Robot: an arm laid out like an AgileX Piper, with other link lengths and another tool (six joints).
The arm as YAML. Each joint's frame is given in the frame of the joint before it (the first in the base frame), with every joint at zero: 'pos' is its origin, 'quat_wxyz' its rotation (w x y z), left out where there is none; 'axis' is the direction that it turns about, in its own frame. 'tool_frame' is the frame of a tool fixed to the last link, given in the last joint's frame.
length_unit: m
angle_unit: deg
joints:
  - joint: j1
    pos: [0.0, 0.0, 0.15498]
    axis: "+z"
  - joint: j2
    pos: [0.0, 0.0, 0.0]
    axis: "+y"
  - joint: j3
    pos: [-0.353, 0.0, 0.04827]
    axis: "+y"
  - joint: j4
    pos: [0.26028, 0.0, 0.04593]
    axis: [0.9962, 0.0, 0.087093]
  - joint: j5
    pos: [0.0, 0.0, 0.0]
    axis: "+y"
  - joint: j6
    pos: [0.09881, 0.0, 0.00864]
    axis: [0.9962, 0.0, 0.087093]
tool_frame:
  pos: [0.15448, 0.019, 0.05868]
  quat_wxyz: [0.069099, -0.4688, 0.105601, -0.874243]
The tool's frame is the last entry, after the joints.
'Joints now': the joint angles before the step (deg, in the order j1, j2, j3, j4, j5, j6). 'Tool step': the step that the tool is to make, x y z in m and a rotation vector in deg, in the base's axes. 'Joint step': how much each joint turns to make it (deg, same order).
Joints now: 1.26, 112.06, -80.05, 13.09, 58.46, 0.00
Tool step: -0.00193, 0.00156, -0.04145, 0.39, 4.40, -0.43
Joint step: -0.01, 4.97, 0.00, 0.64, -0.59, -0.01
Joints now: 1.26, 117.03, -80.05, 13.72, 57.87, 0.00
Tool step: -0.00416, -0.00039, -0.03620, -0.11, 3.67, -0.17
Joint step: -0.01, 4.30, 0.00, 0.07, -0.65, 0.00
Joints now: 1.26, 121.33, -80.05, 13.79, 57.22, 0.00
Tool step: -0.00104, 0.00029, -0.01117, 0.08, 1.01, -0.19
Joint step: 0.00, 1.36, -0.01, 0.19, -0.36, 0.00
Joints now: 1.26, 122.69, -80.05, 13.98, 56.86, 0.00
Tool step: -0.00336, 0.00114, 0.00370, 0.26, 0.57, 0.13
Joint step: -0.01, -0.42, -0.10, 0.14, 1.11, 0.00
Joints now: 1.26, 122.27, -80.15, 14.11, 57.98, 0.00
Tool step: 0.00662, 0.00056, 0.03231, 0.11, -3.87, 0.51
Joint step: 0.00, -3.81, 0.00, 0.00, 0.05, -0.51
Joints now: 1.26, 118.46, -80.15, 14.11, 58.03, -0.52
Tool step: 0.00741, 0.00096, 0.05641, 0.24, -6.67, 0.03
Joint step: 0.05, -6.54, 0.00, 0.13, -0.12, -0.07
